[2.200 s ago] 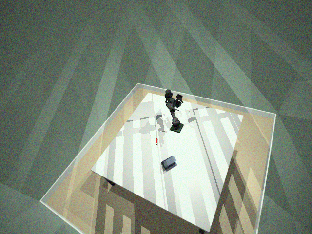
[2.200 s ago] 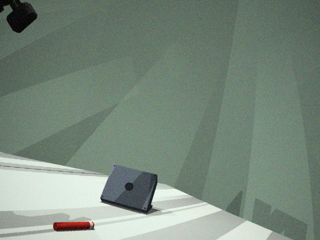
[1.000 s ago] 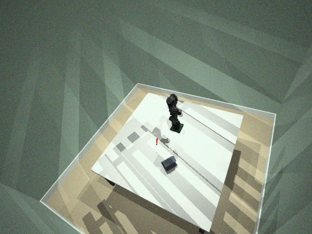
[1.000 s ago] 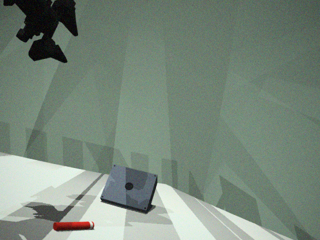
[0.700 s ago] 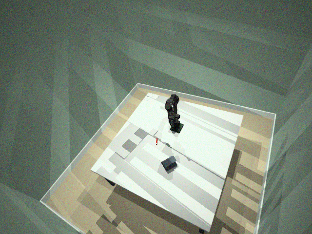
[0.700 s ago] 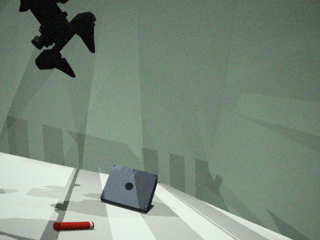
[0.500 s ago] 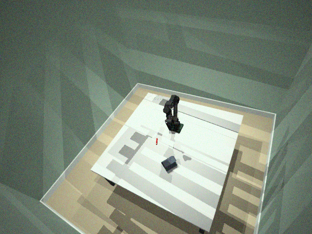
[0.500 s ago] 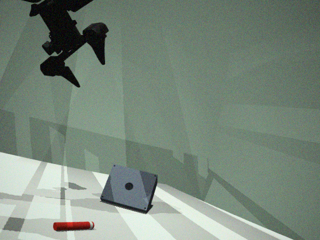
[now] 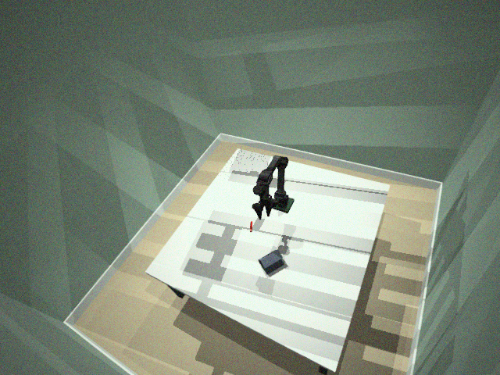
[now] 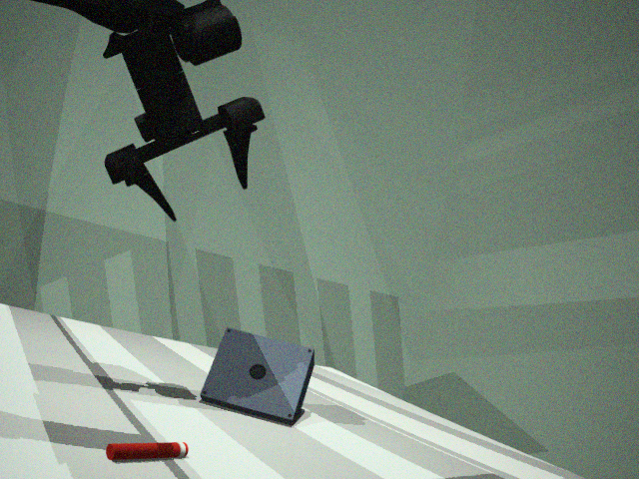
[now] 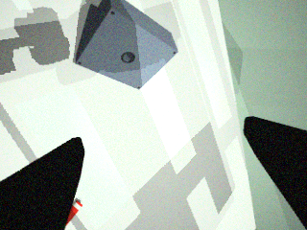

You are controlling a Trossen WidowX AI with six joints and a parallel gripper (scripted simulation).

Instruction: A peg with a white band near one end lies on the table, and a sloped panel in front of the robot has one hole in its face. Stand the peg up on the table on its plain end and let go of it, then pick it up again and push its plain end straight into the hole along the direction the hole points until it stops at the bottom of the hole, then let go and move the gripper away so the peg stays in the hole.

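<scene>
The red peg lies 20 mm behind my gripper tip, 150 mm to the right of it and 250 mm below it. Round my gripper tip: blue-grey sloped panel: 140 mm ahead, 90 mm to the left, 210 mm below.
</scene>
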